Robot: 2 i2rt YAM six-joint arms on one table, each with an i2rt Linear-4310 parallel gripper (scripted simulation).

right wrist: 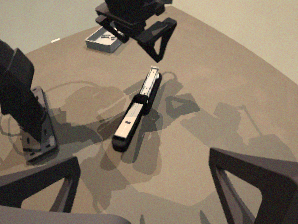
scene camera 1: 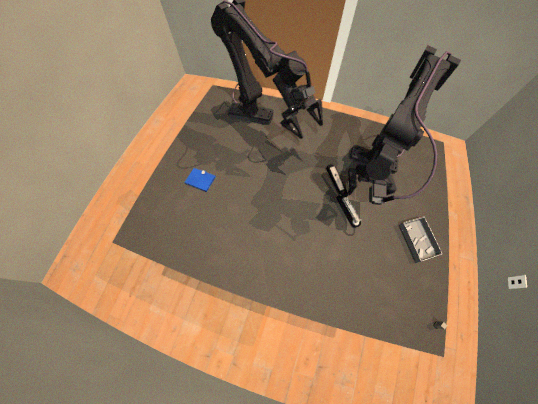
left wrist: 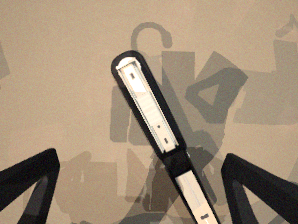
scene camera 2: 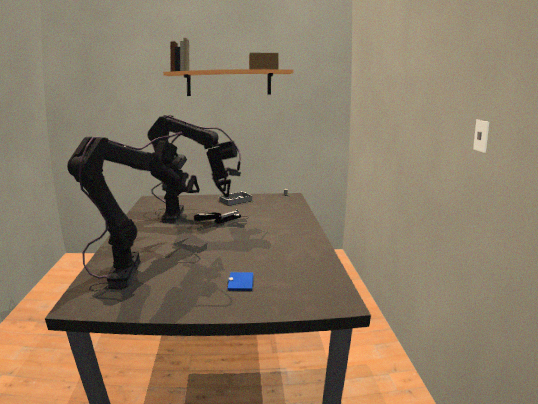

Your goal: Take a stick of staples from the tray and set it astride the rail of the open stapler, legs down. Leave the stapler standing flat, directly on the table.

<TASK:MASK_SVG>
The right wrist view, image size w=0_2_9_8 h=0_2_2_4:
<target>left gripper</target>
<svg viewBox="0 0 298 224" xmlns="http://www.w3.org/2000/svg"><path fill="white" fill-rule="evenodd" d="M95 8L98 15L95 21L125 44L129 41L130 37L136 40L156 63L163 59L167 43L177 26L177 21L168 17L164 21L157 21L148 29L144 29L147 19L154 14L159 16L165 12L163 1L105 0L105 2ZM161 37L159 54L157 54L154 46L155 42Z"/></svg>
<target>right gripper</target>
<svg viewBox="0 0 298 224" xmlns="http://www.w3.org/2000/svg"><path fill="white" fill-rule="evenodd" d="M131 223L127 219L113 214L71 213L81 174L76 156L44 166L0 176L0 224ZM64 178L61 189L49 211L21 208L23 200ZM210 148L209 168L228 224L298 224L298 162L245 155L215 147ZM225 170L261 191L262 202L256 217L253 216L238 196Z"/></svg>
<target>stapler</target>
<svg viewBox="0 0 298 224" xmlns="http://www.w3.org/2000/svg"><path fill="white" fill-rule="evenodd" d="M158 67L151 66L151 70L147 74L148 77L146 77L139 94L133 97L112 137L112 147L117 152L124 153L128 150L142 115L150 112L162 79ZM154 78L151 88L144 88L148 77Z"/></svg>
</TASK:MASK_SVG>
